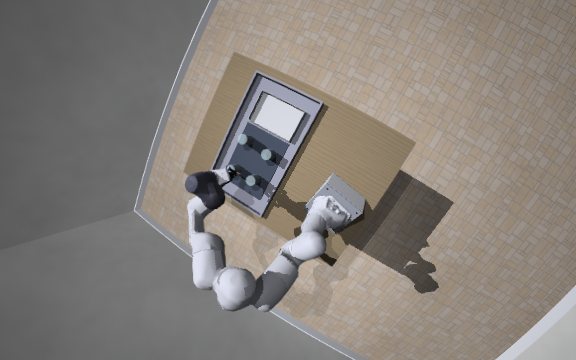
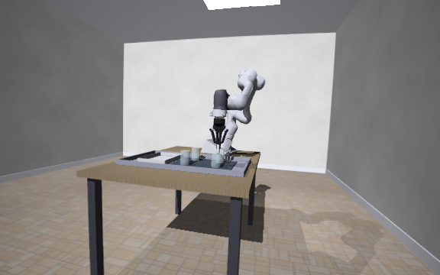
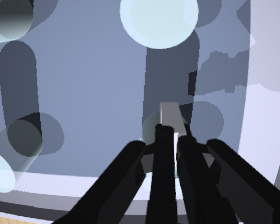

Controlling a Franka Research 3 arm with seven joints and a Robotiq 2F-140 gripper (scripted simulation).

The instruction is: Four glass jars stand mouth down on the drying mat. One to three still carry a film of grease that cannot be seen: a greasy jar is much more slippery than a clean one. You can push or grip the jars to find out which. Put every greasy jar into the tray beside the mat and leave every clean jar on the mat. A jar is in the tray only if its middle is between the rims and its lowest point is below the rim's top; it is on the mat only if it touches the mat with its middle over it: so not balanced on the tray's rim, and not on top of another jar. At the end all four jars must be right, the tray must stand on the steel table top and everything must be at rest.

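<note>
The dark drying mat is 11 cm below my hand, 10 cm to the right of it and 2 cm behind it. From my hand the other things lie so: white tray 42 cm to the right, 10 cm below, 1 cm ahead.
</note>
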